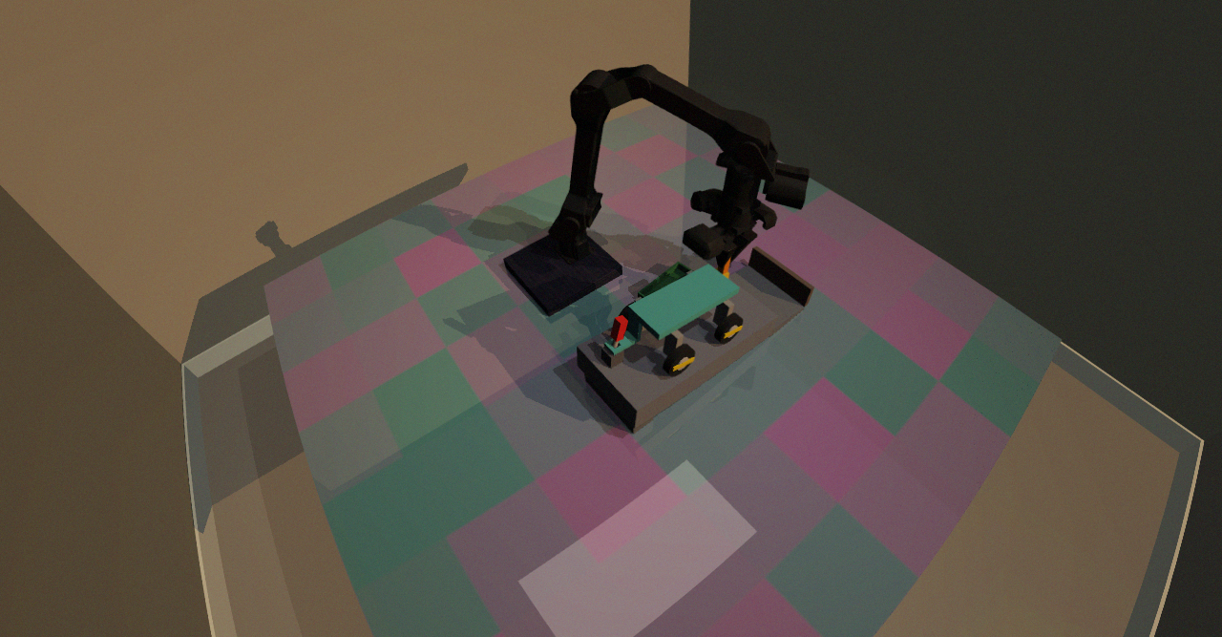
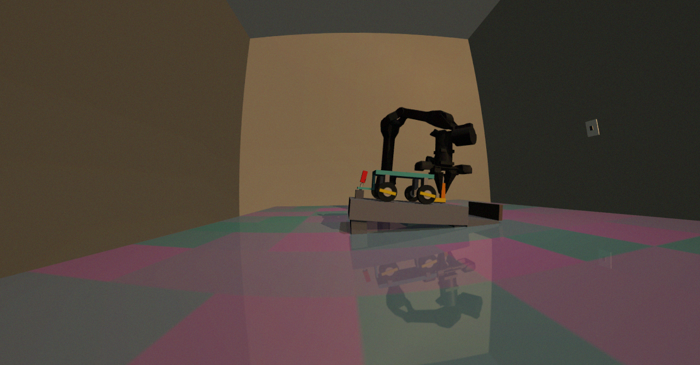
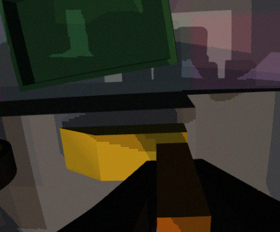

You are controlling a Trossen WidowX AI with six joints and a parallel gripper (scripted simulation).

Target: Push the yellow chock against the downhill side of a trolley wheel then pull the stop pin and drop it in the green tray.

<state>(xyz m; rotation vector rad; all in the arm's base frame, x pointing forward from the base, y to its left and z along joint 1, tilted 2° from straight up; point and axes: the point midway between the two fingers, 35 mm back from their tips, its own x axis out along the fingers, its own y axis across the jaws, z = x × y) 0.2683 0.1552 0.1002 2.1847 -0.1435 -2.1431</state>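
The red-headed stop pin is 40 mm ahead of my gripper tip, 270 mm to the right of it and 40 mm above it. Round my gripper tip: yellow chock: 20 mm to the right, 10 mm below; dark end wall: 60 mm ahead, 110 mm to the left, 60 mm below; green tray: 70 mm behind, 60 mm to the right, 90 mm below.
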